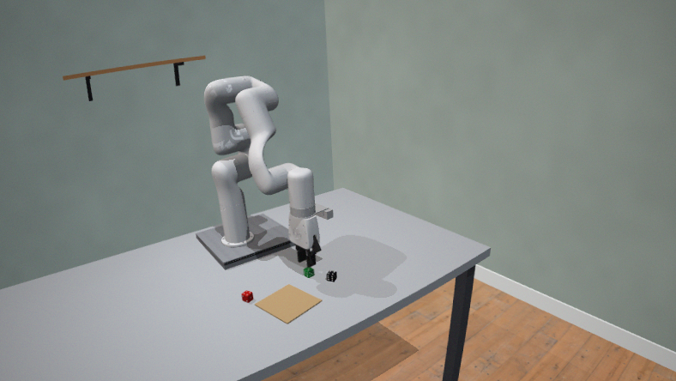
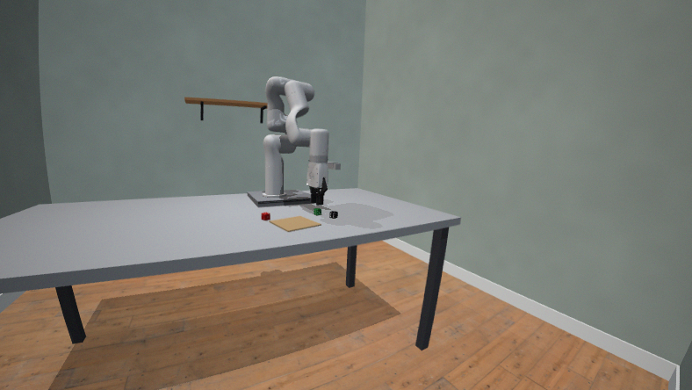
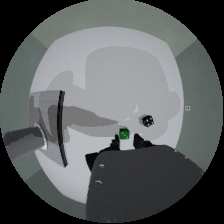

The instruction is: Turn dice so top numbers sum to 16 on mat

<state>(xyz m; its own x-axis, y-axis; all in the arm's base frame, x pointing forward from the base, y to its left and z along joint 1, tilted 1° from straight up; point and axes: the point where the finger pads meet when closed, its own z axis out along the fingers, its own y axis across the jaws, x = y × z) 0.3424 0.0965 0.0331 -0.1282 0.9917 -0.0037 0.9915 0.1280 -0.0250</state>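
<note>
My hand is 5 cm above the green die. From my hand the other things lie so: black die: 7 cm ahead, 5 cm to the left, 5 cm below; then tan mat: 9 cm ahead, 13 cm to the right, 6 cm below; then red die: 1 cm ahead, 22 cm to the right, 5 cm below.
</note>
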